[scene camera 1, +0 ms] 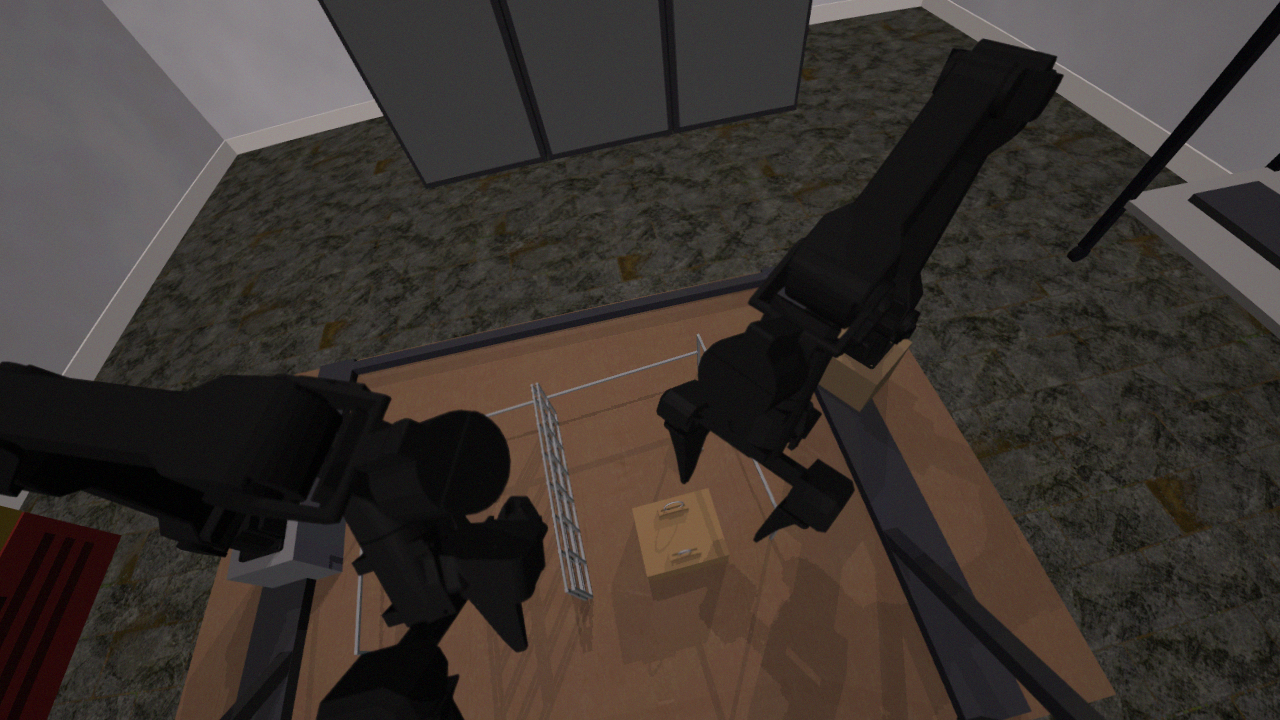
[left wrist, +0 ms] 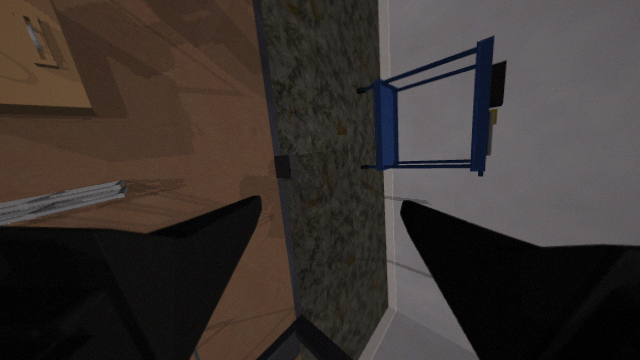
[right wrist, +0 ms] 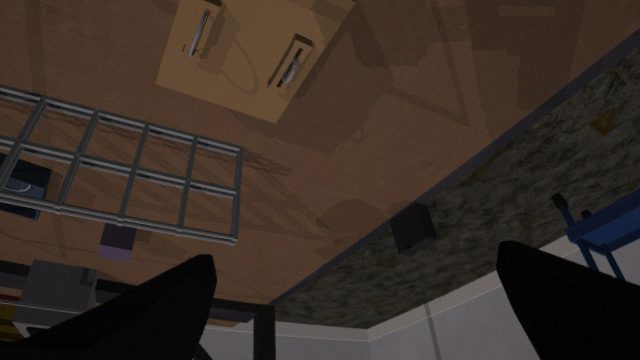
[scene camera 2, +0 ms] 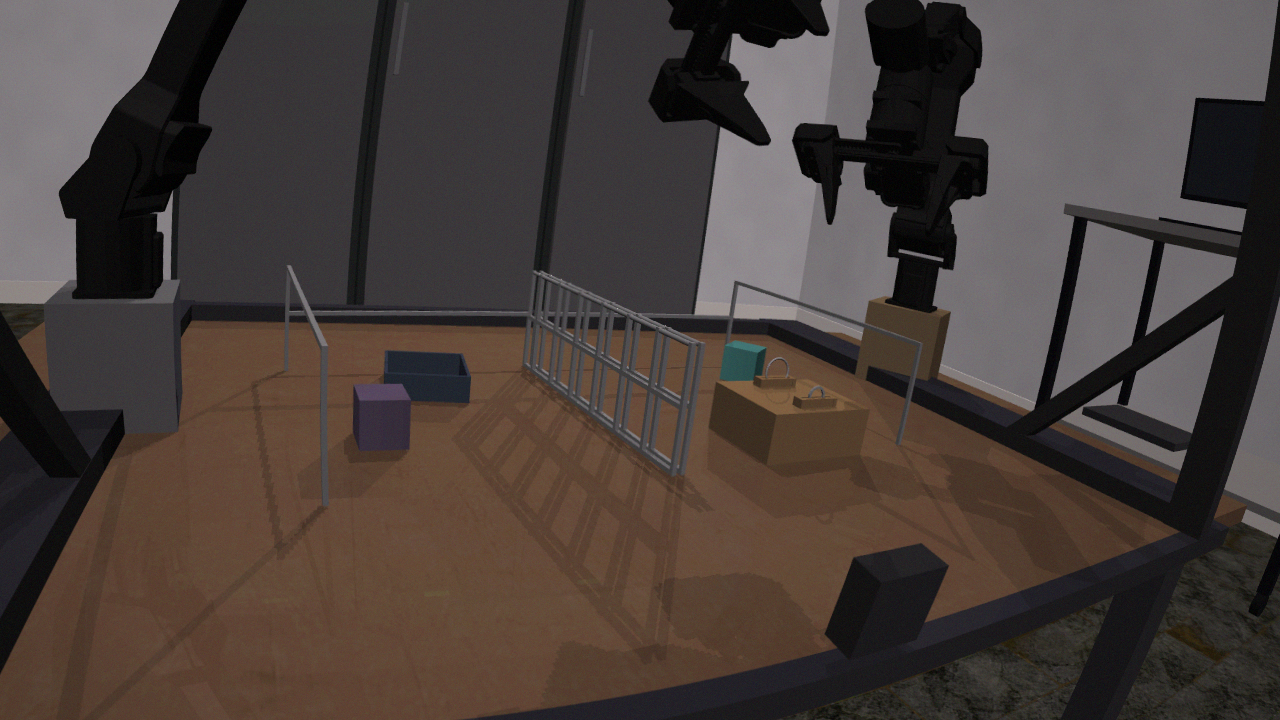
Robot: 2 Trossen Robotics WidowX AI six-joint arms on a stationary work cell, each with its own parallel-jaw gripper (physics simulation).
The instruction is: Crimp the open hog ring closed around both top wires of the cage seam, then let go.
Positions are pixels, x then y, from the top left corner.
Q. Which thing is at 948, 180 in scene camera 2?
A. My right gripper.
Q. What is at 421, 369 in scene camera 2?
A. A dark blue tray.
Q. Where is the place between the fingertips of my left gripper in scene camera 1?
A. At 501, 698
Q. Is my left gripper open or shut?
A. Open.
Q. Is my right gripper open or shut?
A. Open.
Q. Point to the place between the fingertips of my right gripper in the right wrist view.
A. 355, 263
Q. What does my left gripper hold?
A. Nothing.
